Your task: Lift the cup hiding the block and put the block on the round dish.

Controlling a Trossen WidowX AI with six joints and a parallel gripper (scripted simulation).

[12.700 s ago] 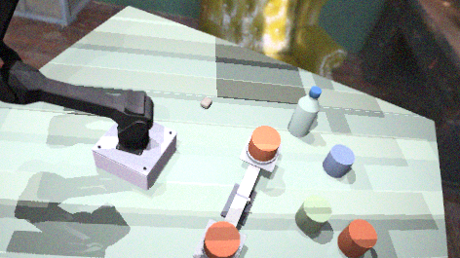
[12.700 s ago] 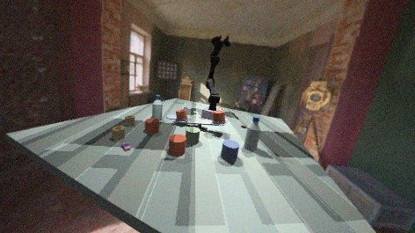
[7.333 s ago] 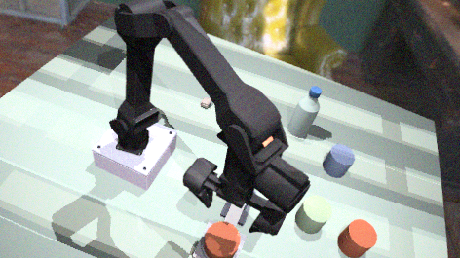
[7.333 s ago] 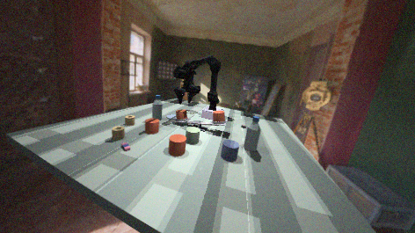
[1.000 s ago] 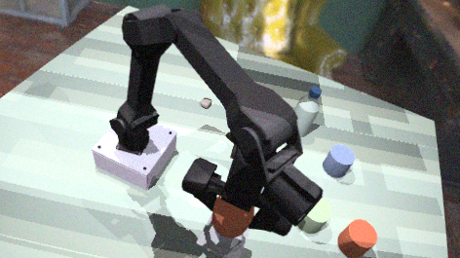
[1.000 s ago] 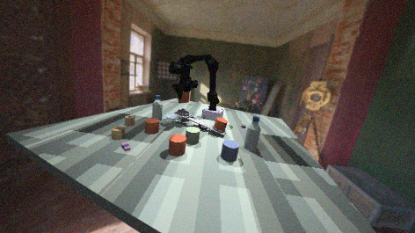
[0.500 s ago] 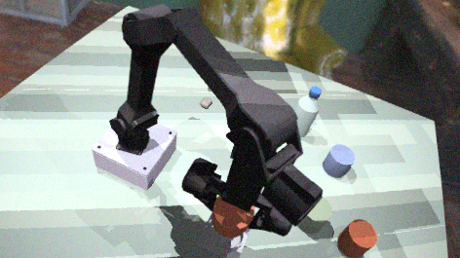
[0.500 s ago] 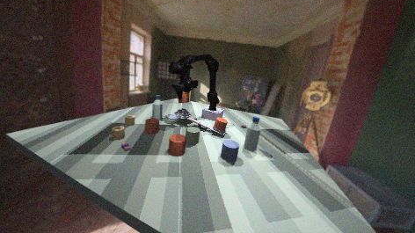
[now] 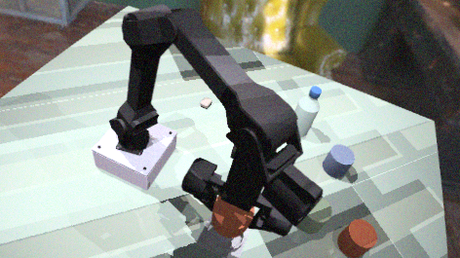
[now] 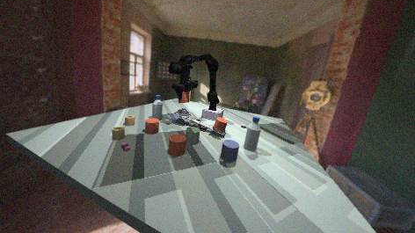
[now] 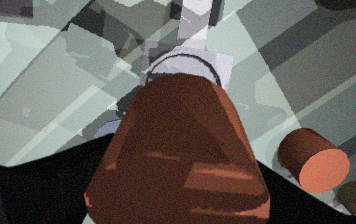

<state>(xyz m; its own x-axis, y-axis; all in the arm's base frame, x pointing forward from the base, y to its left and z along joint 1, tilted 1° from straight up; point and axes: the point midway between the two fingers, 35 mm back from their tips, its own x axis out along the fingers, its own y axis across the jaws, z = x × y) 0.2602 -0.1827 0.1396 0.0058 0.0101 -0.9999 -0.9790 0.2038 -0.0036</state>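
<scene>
Right now my gripper tip is 30 mm short of the balance beam, 130 mm to the right of it and 130 mm above it. The rest, counted from my gripper tip: blue-red block 370 mm ahead, 110 mm to the right, 160 mm below; then green cylinder 220 mm ahead, 150 mm to the left, 130 mm below; then blue cylinder 270 mm ahead, 340 mm to the left, 130 mm below.
</scene>
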